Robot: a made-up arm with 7 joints. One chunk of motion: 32 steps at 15 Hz.
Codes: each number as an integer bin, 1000 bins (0 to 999) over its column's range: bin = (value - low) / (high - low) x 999, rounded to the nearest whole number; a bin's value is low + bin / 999 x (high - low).
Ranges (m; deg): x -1.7..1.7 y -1.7..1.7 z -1.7..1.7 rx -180..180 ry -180..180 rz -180..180
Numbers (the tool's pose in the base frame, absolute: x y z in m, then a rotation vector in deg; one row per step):
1: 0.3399 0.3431 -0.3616 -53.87 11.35 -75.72
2: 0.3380 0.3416 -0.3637 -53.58 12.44 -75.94
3: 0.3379 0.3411 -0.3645 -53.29 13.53 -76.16
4: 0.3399 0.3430 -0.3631 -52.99 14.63 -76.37
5: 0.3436 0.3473 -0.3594 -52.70 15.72 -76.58
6: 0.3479 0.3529 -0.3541 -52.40 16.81 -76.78
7: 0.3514 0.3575 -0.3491 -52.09 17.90 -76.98
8: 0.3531 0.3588 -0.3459 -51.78 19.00 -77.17
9: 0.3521 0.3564 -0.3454 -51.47 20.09 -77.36
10: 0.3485 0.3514 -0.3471 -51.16 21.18 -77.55
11: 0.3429 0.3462 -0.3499 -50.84 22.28 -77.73
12: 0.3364 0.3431 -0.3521 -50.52 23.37 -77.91
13: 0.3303 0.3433 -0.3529 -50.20 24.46 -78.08
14: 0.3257 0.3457 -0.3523 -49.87 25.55 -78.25
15: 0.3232 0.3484 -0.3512 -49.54 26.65 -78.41
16: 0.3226 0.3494 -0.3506 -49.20 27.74 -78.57
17: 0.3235 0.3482 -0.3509 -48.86 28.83 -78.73
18: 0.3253 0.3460 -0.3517 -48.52 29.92 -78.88
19: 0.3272 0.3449 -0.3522 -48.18 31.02 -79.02
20: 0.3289 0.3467 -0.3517 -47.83 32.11 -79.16
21: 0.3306 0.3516 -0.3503 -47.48 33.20 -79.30
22: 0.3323 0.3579 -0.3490 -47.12 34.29 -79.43
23: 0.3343 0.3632 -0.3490 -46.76 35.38 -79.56
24: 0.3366 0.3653 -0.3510 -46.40 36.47 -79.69
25: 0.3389 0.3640 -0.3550 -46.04 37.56 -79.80
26: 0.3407 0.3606 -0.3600 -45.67 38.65 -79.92
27: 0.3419 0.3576 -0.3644 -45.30 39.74 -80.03
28: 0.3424 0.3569 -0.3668 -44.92 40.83 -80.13
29: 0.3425 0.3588 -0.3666 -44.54 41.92 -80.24
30: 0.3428 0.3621 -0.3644 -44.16 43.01 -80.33
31: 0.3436 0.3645 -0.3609 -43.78 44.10 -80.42
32: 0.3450 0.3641 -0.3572 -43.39 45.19 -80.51
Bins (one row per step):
1: 599 600 393 350 531 289
2: 599 600 393 351 534 289
3: 599 600 392 352 537 288
4: 599 600 393 352 540 288
5: 600 602 394 353 543 287
6: 602 603 395 354 546 286
7: 603 605 397 355 549 286
8: 603 605 398 356 552 285
9: 603 604 398 357 555 285
10: 602 603 398 358 558 284
11: 600 601 397 358 561 284
12: 598 600 396 359 564 283
13: 597 600 396 360 567 283
14: 595 601 396 361 570 282
15: 594 602 396 362 573 282
16: 594 602 396 363 576 281
17: 595 602 396 364 580 281
18: 595 601 396 365 583 281
19: 596 601 396 366 586 280
20: 596 601 396 367 589 280
21: 597 603 397 368 592 279
22: 597 605 397 369 595 279
23: 598 606 397 370 598 279
24: 598 607 396 371 601 278
25: 599 606 395 372 604 278
26: 600 605 394 373 607 278
27: 600 605 392 374 610 277
28: 600 604 392 375 613 277
29: 600 605 392 376 616 277
30: 600 606 392 377 619 277
31: 600 607 393 378 622 276
32: 601 606 395 379 625 276

